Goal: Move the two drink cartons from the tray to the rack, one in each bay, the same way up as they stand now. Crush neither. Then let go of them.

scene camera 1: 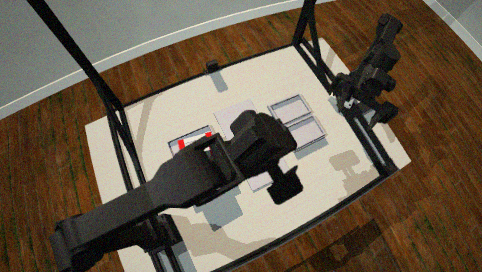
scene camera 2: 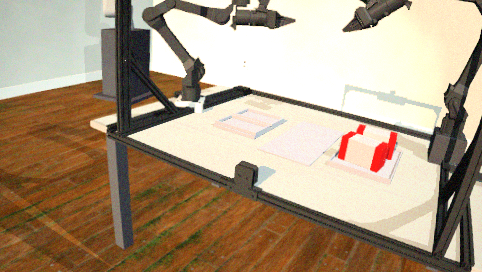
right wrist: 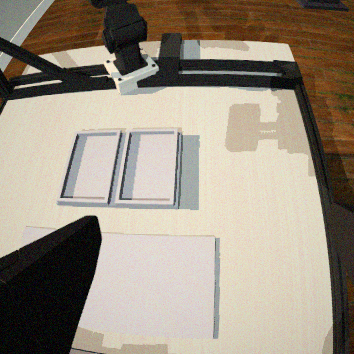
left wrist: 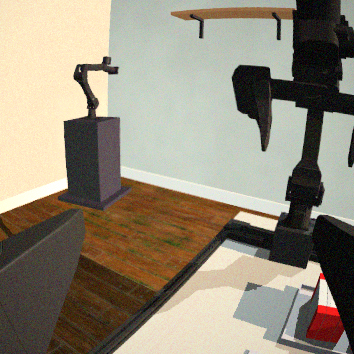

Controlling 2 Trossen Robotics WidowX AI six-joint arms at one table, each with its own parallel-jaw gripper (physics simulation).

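Places are measured from the left arm's base along level axes (x left, y down, z back), in millimetres.
Pixels of known places: left gripper, fingertip midpoint: [scene camera 1: 354, 121] [scene camera 2: 294, 20] [left wrist: 203, 225]; right gripper, fingertip midpoint: [scene camera 2: 345, 31] [right wrist: 218, 222] [left wrist: 306, 156]; left arm's base, origin of the base link: [scene camera 2: 190, 99] [right wrist: 129, 63]; right arm's base, origin of the base link: [scene camera 1: 156, 234] [scene camera 2: 450, 133] [left wrist: 297, 222].
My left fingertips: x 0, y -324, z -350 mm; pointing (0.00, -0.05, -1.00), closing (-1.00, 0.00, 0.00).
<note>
Ahead of a thing's pixels: the offset from my left fingertips to its top centre. "spot": to the spot under its first point. Level surfaces: height alone.
Two pale drink cartons with red ends @(spot: dx -418, dy +287, dz -222 mm) [scene camera 1: 181, 143] [scene camera 2: 360, 151] @(dx -288, dy +287, dz -262 mm) [left wrist: 324, 323] stand side by side in the tray [scene camera 1: 172, 147] [scene camera 2: 348, 165], mostly hidden behind my right arm in scene camera 1. The rack @(dx -124, dy +340, dz +120 mm) [scene camera 1: 303, 116] [scene camera 2: 256, 116] [right wrist: 123, 165] has two empty bays. My right gripper [scene camera 2: 345, 28] [scene camera 1: 282, 186] is open and empty, high above the table, near the tray and the mat. My left gripper [scene camera 2: 291, 19] [left wrist: 203, 225] is open and empty, high up, level and far above the rack.
A flat pale mat @(dy +356 mm) [scene camera 1: 234, 113] [scene camera 2: 302, 141] [right wrist: 151, 281] lies between tray and rack. A black frame rail [scene camera 2: 294, 208] with a small block [scene camera 2: 245, 172] edges the table. The left arm's base [scene camera 2: 191, 97] [right wrist: 130, 70] stands behind the rack.
</note>
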